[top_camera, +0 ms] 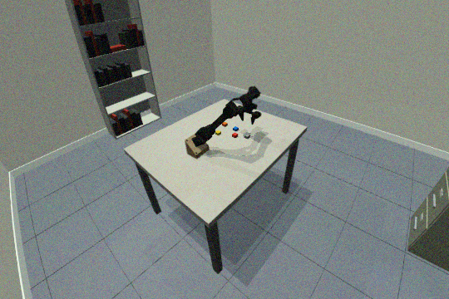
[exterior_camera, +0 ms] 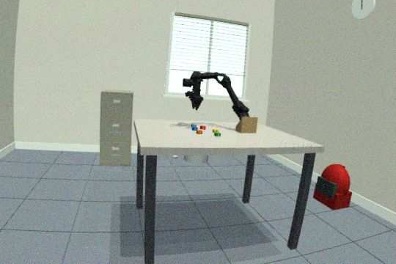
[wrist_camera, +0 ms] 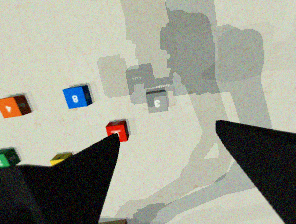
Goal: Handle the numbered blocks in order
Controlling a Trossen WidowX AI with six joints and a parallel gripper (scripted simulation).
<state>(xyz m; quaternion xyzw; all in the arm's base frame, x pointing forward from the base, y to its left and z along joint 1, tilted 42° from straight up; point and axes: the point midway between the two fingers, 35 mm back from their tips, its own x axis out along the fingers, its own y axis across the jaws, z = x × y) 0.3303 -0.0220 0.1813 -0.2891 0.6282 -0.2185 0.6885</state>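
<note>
The green block is 310 mm to the left of my gripper tip, 110 mm below it and 90 mm behind it. From my gripper tip the other things lie so: grey block (110 mm below); then red block (110 mm below, 80 mm to the left, 50 mm behind); then blue block (130 mm to the left, 110 mm below, 20 mm ahead).
</note>
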